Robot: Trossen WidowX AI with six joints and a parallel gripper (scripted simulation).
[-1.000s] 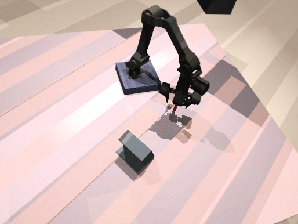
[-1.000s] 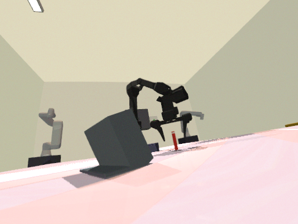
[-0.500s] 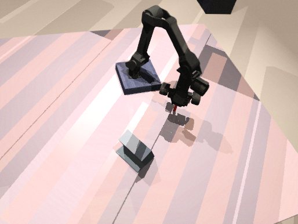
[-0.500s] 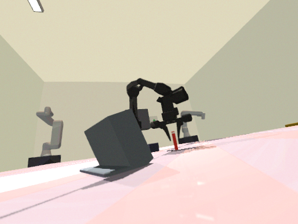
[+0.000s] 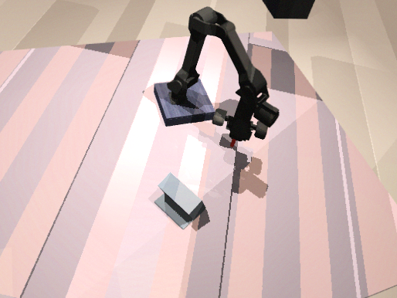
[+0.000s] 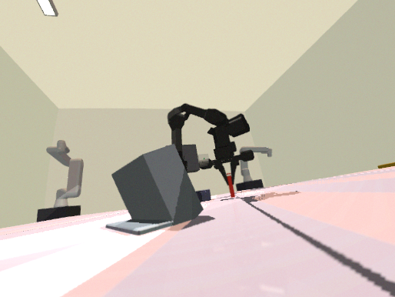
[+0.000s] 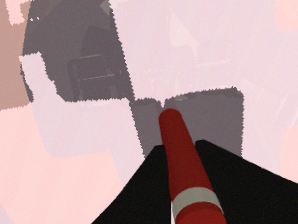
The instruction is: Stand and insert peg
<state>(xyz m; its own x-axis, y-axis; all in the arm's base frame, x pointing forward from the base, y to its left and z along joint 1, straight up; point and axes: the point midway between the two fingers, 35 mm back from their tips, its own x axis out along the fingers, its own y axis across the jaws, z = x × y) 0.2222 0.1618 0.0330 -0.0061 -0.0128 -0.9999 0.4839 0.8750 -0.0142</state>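
Right now my gripper tip is 210 mm short of the sloped panel and 240 mm to the left of it. The rest, counted from my gripper tip: thin flat foot (220 mm ahead, 260 mm to the right, 40 mm below); then red peg (20 mm above).
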